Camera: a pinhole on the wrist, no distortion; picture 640 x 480 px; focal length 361.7 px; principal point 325.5 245.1 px. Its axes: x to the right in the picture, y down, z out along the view. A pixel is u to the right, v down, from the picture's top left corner.
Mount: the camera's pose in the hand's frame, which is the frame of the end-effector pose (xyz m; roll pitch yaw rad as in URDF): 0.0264 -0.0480 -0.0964 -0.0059 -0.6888 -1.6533
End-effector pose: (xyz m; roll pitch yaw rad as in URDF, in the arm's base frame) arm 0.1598 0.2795 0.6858 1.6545 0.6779 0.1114
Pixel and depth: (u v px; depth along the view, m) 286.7 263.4 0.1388
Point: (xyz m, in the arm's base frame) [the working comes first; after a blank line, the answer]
In the camera's frame: -0.0149 0.0070 0.1388

0.2247 0.2812 0.6985
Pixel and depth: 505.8 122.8 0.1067
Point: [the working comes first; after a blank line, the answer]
In the camera's frame: 0.0532 -0.0361 0.1067

0.1443 0.2593 0.6745
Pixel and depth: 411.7 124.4 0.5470
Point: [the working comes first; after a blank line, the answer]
In the camera's frame: 0.1304 -0.1825 0.5470

0.2164 -0.1428 0.9077
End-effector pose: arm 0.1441 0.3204 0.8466 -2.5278 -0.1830 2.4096
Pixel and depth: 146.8 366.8 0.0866
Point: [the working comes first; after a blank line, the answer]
In the camera's frame: -0.0428 0.0291 0.0866

0.1435 0.4059 0.8827
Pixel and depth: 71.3 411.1 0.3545
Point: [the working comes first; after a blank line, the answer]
In the camera's frame: -0.2491 0.1627 0.3545

0.1364 0.7024 0.6724
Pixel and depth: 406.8 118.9 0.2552
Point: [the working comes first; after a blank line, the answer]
In the camera's frame: 0.0574 -0.0890 0.2552

0.1494 0.2939 0.6831
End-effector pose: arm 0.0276 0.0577 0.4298 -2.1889 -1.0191 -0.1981
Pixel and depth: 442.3 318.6 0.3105
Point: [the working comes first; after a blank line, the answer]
In the camera's frame: 0.1003 0.0631 0.3105

0.2500 0.1459 0.4248
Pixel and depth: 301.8 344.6 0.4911
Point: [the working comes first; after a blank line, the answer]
In the camera's frame: -0.0322 0.1351 0.4911

0.4510 0.0271 0.3957
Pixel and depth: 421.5 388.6 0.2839
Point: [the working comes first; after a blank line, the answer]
In the camera's frame: 0.0754 0.1126 0.2839

0.2508 0.1165 0.4788
